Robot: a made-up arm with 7 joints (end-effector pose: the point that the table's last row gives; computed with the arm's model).
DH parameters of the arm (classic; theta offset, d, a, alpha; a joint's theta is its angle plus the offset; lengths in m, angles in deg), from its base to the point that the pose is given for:
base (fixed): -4.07 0 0 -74.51
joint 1: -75.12 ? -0.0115 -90
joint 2: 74 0 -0.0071 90
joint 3: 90 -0.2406 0.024 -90
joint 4: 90 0.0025 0.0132 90
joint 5: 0 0.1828 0 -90
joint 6: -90 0 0.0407 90
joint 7: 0 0 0 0
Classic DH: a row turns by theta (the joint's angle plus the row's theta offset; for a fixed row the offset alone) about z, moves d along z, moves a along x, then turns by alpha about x.
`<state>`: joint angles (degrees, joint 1 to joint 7).
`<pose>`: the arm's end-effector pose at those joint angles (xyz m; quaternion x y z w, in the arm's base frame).
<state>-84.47 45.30 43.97 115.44 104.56 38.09 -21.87</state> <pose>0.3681 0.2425 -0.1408 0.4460 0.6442 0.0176 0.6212</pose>
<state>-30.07 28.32 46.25 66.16 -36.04 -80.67 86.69</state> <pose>0.1832 0.3004 -0.2814 -0.2364 -0.3185 0.9047 0.1554</pose>
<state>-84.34 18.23 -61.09 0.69 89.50 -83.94 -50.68</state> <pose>0.2706 -0.1598 -0.0720 -0.7280 0.3344 0.3457 0.4886</pose>
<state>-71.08 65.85 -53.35 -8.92 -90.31 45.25 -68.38</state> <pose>0.3248 0.0664 -0.0484 -0.1375 0.3482 -0.7928 0.4809</pose>
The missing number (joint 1, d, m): 0.0315
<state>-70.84 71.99 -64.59 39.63 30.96 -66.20 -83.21</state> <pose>0.3454 0.2342 -0.0754 -0.6346 -0.3422 0.6928 0.0140</pose>
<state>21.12 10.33 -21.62 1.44 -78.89 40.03 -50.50</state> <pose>0.0161 -0.0033 -0.3519 -0.7549 0.2876 -0.3481 0.4756</pose>
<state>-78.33 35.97 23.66 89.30 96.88 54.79 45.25</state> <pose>0.3907 0.2418 -0.1168 0.7753 0.2462 0.4980 0.3006</pose>
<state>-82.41 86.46 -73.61 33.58 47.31 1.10 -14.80</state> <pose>0.3346 0.3056 0.0246 0.9333 0.2377 -0.0294 0.2676</pose>
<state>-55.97 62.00 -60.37 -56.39 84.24 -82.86 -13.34</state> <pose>0.1373 0.0234 -0.0977 -0.4687 0.6160 0.5217 0.3588</pose>
